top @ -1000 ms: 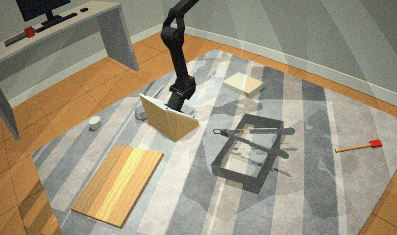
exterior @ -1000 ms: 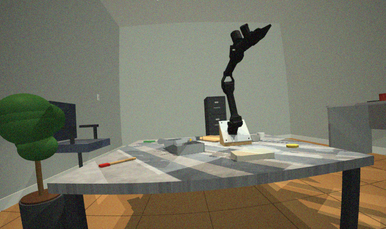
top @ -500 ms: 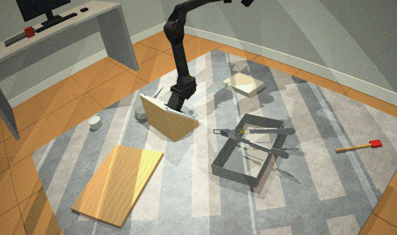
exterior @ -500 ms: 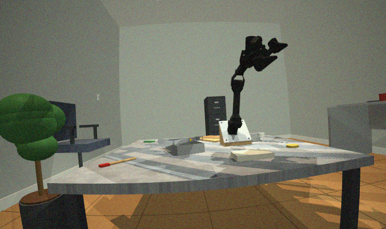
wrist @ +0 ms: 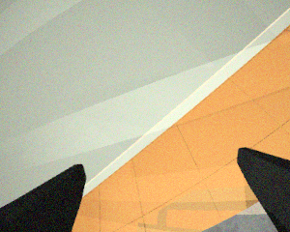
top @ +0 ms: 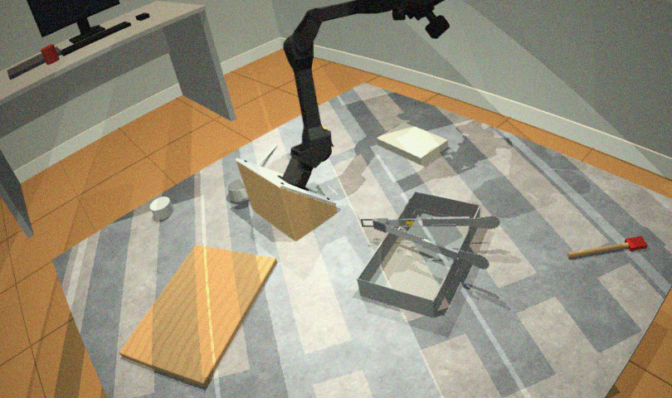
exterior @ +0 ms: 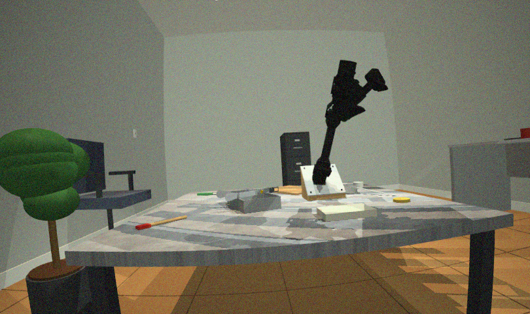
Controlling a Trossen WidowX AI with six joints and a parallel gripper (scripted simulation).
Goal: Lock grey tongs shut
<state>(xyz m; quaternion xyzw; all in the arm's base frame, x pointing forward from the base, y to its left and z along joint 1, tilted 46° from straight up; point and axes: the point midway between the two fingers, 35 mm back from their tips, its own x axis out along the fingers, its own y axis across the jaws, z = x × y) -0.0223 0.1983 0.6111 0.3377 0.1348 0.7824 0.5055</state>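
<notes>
The yellow lock piece is 360 mm ahead of my gripper tip, 490 mm to the right of it and 300 mm below it. Also, from my gripper tip: yellow disc: 250 mm behind, 350 mm to the right, 350 mm below; then cream block: 50 mm ahead, 200 mm to the right, 350 mm below; then grey roasting tin: 410 mm ahead, 500 mm to the right, 330 mm below.
</notes>
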